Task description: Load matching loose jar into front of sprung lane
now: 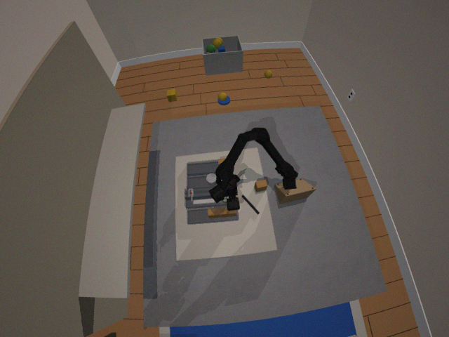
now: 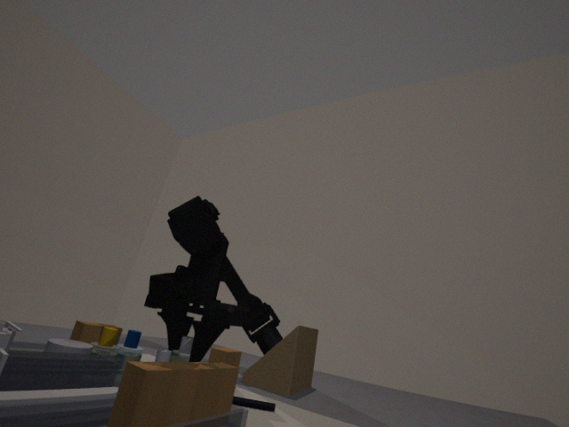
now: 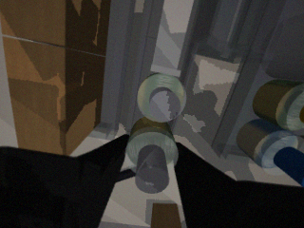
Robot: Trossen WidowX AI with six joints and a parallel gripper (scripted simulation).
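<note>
My gripper tip is 100 mm past the black rod, 30 mm to the right of it and 50 mm above it. The rest, counted from my gripper tip: red mark: 230 mm ahead, 20 mm to the right, 20 mm above; then lane rack: 150 mm ahead, 10 mm to the right, 40 mm below.
</note>
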